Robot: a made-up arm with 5 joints. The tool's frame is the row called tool.
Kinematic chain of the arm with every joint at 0, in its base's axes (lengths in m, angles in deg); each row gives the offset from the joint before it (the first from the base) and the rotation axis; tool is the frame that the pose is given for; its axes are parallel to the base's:
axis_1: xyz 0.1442 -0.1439 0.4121 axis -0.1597 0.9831 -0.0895
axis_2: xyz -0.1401 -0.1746 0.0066 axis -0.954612 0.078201 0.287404
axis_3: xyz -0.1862 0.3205 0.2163 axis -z
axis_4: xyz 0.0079 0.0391 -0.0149 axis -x
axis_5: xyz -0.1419 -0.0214 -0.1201 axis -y
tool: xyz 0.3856 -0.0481 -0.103
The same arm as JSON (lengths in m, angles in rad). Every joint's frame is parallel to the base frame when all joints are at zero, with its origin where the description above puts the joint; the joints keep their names.
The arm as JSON. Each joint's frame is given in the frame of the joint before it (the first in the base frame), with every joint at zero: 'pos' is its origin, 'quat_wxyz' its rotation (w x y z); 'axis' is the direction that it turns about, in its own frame. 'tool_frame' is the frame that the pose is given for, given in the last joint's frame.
{
  "length_unit": "m",
  "angle_unit": "rad",
  "joints": [
    {
      "joint": "axis_1",
      "pos": [
        0.1442,
        -0.1439,
        0.4121
      ],
      "quat_wxyz": [
        1.0,
        0.0,
        0.0,
        0.0
      ],
      "axis": [
        -0.1597,
        0.9831,
        -0.0895
      ]
    },
    {
      "joint": "axis_2",
      "pos": [
        -0.1401,
        -0.1746,
        0.0066
      ],
      "quat_wxyz": [
        1.0,
        0.0,
        0.0,
        0.0
      ],
      "axis": [
        -0.954612,
        0.078201,
        0.287404
      ]
    },
    {
      "joint": "axis_3",
      "pos": [
        -0.1862,
        0.3205,
        0.2163
      ],
      "quat_wxyz": [
        1.0,
        0.0,
        0.0,
        0.0
      ],
      "axis": [
        0.0,
        0.0,
        -1.0
      ]
    },
    {
      "joint": "axis_4",
      "pos": [
        0.0079,
        0.0391,
        -0.0149
      ],
      "quat_wxyz": [
        1.0,
        0.0,
        0.0,
        0.0
      ],
      "axis": [
        -1.0,
        0.0,
        0.0
      ]
    },
    {
      "joint": "axis_5",
      "pos": [
        -0.1419,
        -0.0214,
        -0.1201
      ],
      "quat_wxyz": [
        1.0,
        0.0,
        0.0,
        0.0
      ],
      "axis": [
        0.0,
        -1.0,
        0.0
      ]
    }
  ],
  "tool_frame": {
    "pos": [
      0.3856,
      -0.0481,
      -0.103
    ],
    "quat_wxyz": [
      1.0,
      0.0,
      0.0,
      0.0
    ]
  }
}

